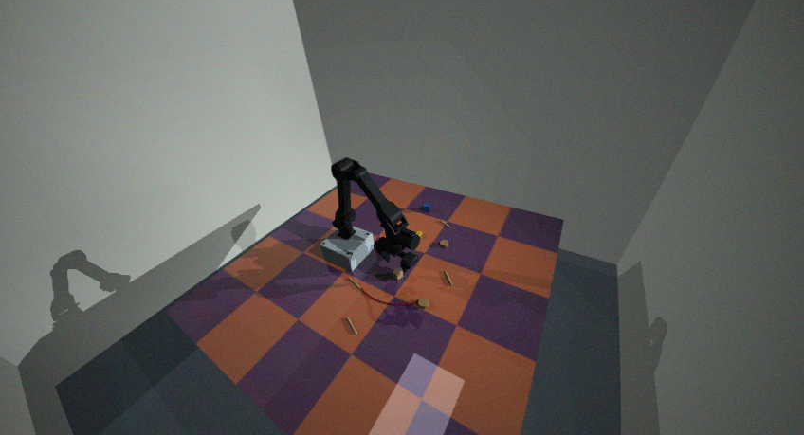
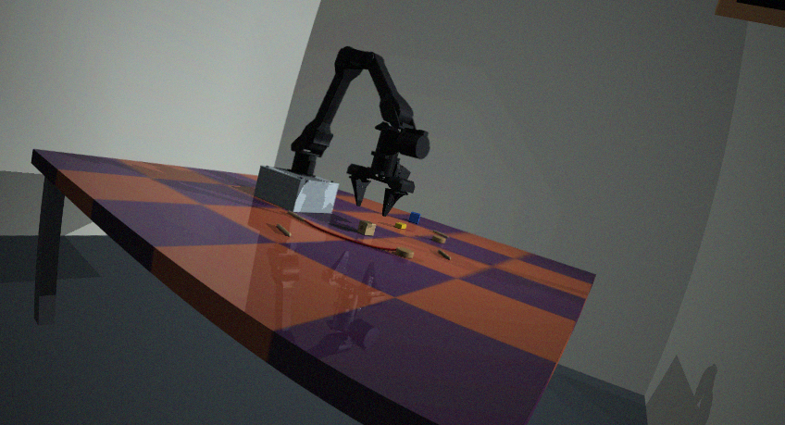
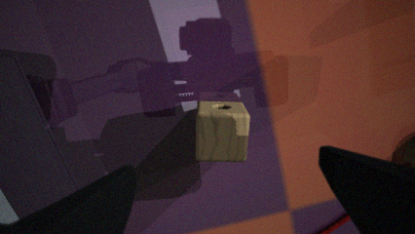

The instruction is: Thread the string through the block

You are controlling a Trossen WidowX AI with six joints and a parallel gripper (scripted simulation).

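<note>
Now: the wooden block 40 mm below my gripper tip. From my gripper tip the other things lie so: yellow piece 60 mm behind, 260 mm to the left, 50 mm below; thin wooden stick 120 mm behind, 130 mm to the right, 60 mm below; blue cube 130 mm behind, 470 mm to the left, 40 mm below.
</note>
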